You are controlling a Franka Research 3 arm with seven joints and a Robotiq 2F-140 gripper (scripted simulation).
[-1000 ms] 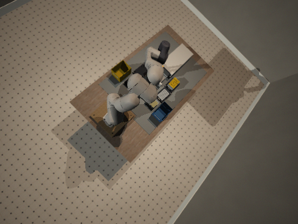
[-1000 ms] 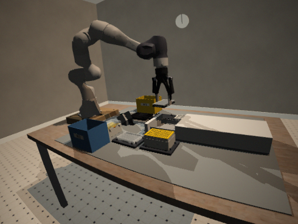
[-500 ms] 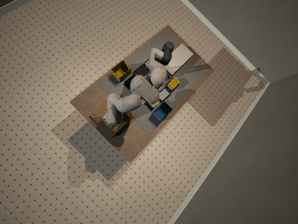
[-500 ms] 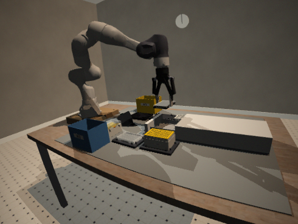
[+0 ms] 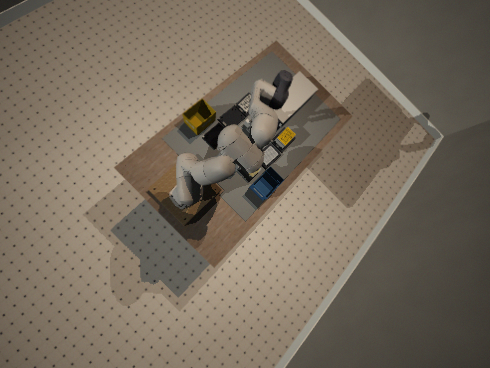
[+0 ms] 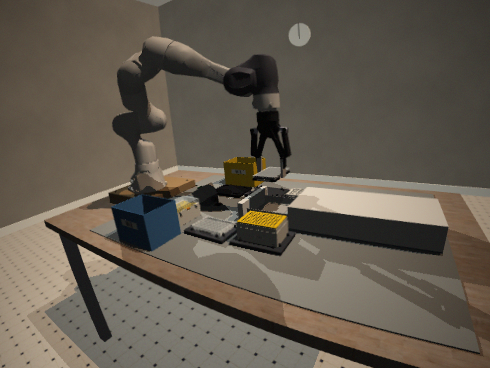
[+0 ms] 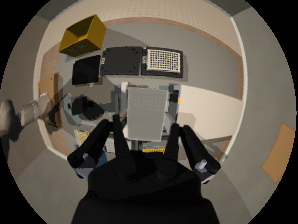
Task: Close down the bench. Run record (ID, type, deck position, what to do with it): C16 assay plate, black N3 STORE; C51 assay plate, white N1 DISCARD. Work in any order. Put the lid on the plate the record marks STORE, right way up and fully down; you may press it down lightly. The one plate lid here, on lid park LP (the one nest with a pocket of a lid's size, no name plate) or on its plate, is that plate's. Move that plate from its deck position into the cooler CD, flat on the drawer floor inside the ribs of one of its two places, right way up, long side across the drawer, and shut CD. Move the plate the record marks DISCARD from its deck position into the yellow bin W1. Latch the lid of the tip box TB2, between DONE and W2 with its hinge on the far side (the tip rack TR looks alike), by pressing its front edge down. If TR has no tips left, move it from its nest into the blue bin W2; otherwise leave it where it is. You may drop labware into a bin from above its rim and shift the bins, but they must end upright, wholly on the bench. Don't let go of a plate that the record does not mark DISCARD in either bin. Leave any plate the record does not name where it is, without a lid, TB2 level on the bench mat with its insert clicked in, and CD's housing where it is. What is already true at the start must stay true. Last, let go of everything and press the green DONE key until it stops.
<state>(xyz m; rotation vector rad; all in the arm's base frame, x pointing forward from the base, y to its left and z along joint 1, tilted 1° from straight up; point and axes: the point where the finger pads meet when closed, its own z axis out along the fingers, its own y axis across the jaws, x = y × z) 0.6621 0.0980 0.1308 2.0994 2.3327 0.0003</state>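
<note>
My hand is 140 mm above the cooler drawer, 40 mm short of it and 10 mm to the left of it. Also, from my hand: white assay plate (180 mm to the left, 150 mm below, 30 mm ahead); then grey plate lid (10 mm below); then cooler CD (180 mm ahead, 130 mm below, 10 mm to the left).
</note>
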